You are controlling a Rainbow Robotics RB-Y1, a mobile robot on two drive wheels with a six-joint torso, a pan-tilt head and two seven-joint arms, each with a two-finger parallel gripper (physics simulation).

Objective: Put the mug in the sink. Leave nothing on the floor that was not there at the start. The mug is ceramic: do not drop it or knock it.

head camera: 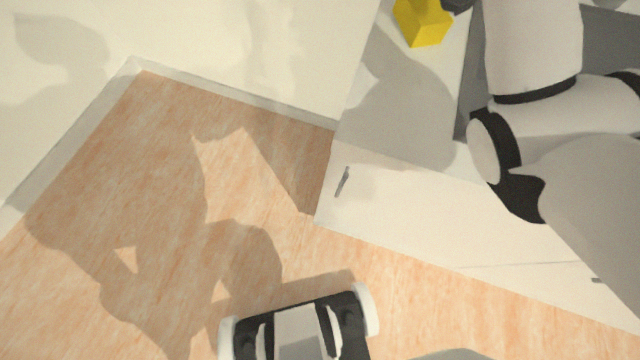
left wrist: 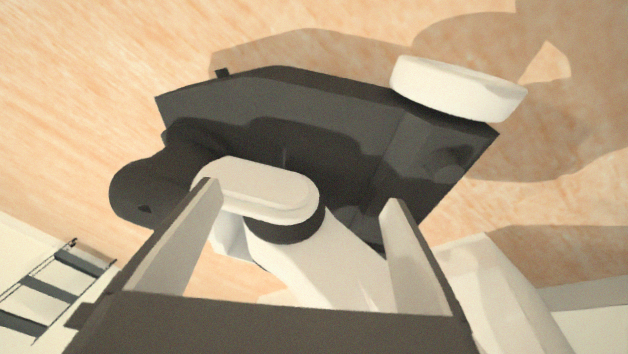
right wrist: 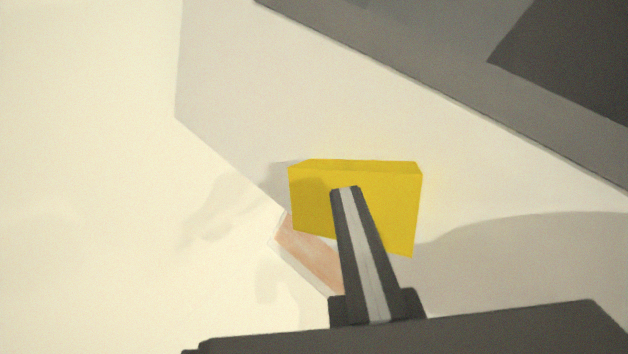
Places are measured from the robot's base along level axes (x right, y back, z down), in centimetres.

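Where they show: left gripper, fingertip midpoint: (left wrist: 304,198); right gripper, fingertip midpoint: (right wrist: 344,197).
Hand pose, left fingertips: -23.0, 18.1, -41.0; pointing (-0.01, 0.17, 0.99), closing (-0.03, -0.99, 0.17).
Observation:
Each offset is from my left fingertips to the top centre of the thing, as dx, dy, dz. "spot": to the spot under its first point. Level surfaces: height alone.
The mug does not show in these views. A grey area (head camera: 610,42) (right wrist: 425,60) borders the light counter @(dz -50.1) (head camera: 405,120) (right wrist: 320,100); I cannot tell whether it is the sink. A yellow block @(+56.7, -75.2, -54.6) (head camera: 425,30) (right wrist: 400,210) stands on the counter. My right gripper (right wrist: 344,197) is shut and empty. Its fingertips overlap the block's face in the right wrist view; whether they touch it is unclear. Part of its dark body shows at the top edge of the head view. My left gripper (left wrist: 304,198) is open and empty, above my own base (left wrist: 325,100).
A light cabinet front @(spot: +56.4, -43.3, -22.2) (head camera: 410,215) with a small grey handle (head camera: 341,181) drops from the counter to the wooden floor @(dz +40.9) (head camera: 240,180). A pale wall (head camera: 200,40) stands behind. My base (head camera: 297,325) is near the bottom edge. A dark slatted thing (left wrist: 77,262) shows at the lower left.

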